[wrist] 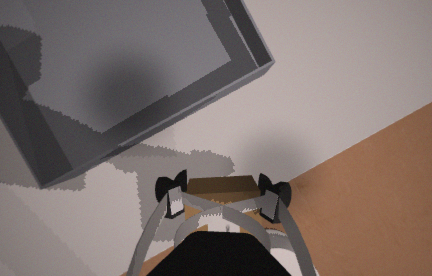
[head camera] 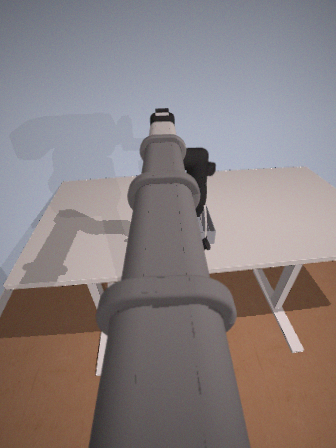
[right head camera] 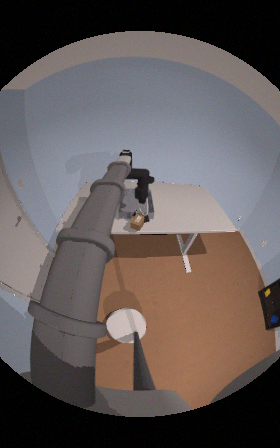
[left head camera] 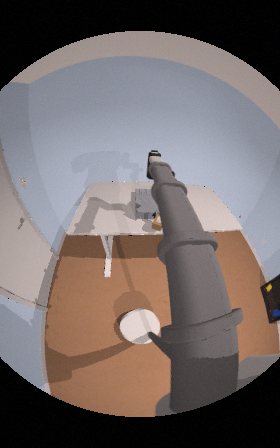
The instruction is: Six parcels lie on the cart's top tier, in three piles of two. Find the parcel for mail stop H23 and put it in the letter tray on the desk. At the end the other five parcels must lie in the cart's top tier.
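Where they show: gripper, fingertip midpoint: (wrist: 223, 187) (right head camera: 140, 219) (left head camera: 159, 219); robot's base, link origin: (right head camera: 126, 324) (left head camera: 138, 325).
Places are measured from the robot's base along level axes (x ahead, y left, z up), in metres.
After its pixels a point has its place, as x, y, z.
My gripper (wrist: 223, 187) {0.665, -0.087, 0.988} (right head camera: 141, 216) {0.665, -0.087, 0.988} is shut on a brown parcel (wrist: 223, 186) {0.671, -0.091, 1.013} (right head camera: 137, 221) {0.610, -0.070, 1.023} (left head camera: 157, 221) {0.612, -0.062, 1.023} with a white label. The label's writing cannot be read. The parcel hangs above the desk's front edge, in front of the tray. The grey letter tray (wrist: 195, 102) {0.755, -0.096, 0.925} (right head camera: 151, 205) {0.855, -0.172, 0.964} (left head camera: 145, 202) {0.942, -0.011, 0.925} lies on the white desk (wrist: 350, 65) {0.715, -0.273, 0.923} (right head camera: 190, 205) {0.958, -0.549, 0.923} (left head camera: 210, 210) {0.899, -0.641, 0.922} (head camera: 265, 215) {0.921, -0.447, 0.923}. In the wrist view it is at the upper left, ahead of the gripper. Its visible floor holds no parcel. In the head camera view the arm hides much of the tray. The cart and the other parcels cannot be made out.
The telescoping arm (head camera: 165, 240) {0.234, -0.001, 1.408} (left head camera: 187, 260) {0.154, 0.017, 1.410} (right head camera: 92, 250) {0.166, -0.024, 1.408} reaches over the desk. A wall stands behind the desk. A white round object (left head camera: 140, 326) {-0.002, -0.006, 0.188} (right head camera: 126, 325) {0.000, -0.007, 0.187} is low in front of the desk. A dark panel with yellow and blue patches (left head camera: 271, 299) {-0.269, -2.372, 0.073} (right head camera: 270, 306) {-0.307, -2.396, 0.073} is at the right.
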